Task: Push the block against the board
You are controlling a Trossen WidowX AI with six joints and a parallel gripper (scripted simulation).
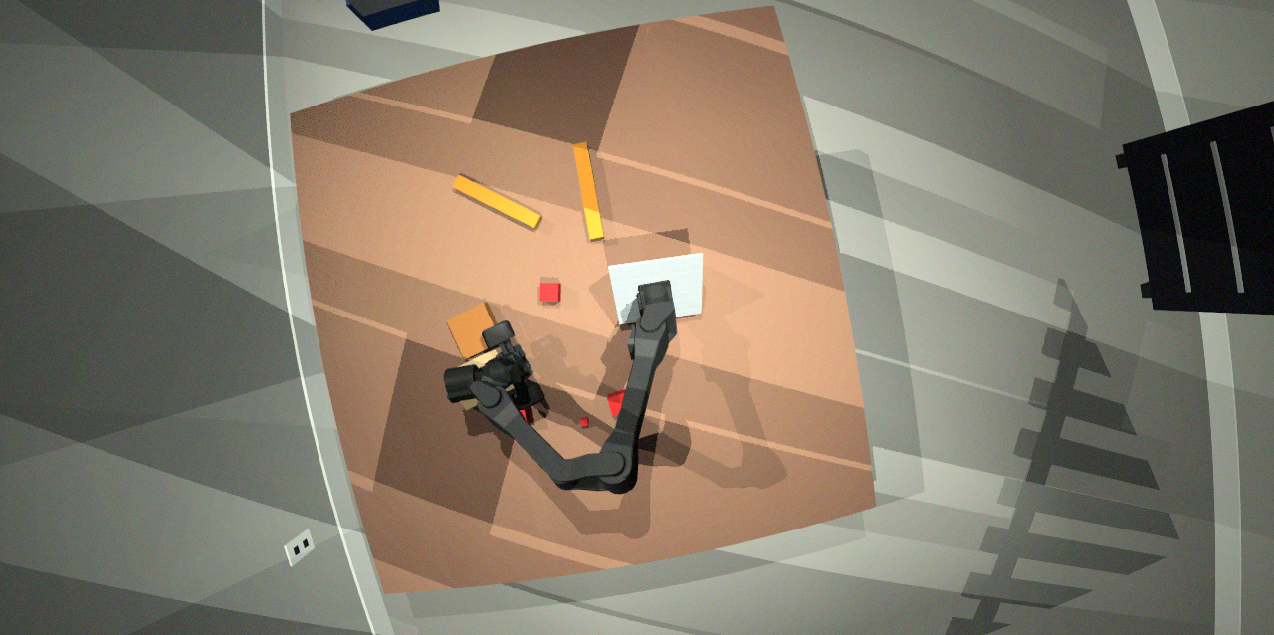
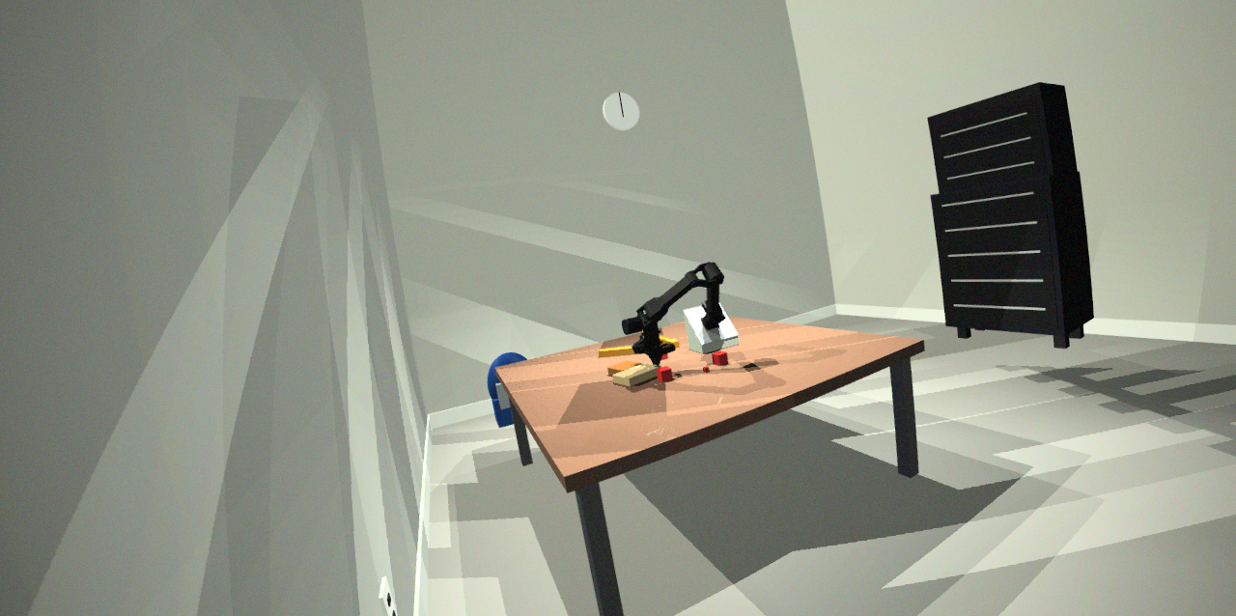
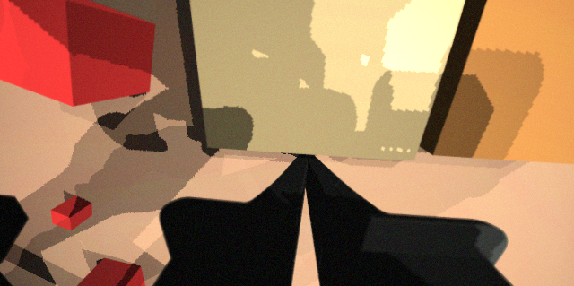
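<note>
My gripper tip is 10 cm short of the orange square block, 8 cm to the left of it and 1 cm below it. Round my gripper tip: board 9 cm ahead, 3 cm to the left, 1 cm above.
</note>
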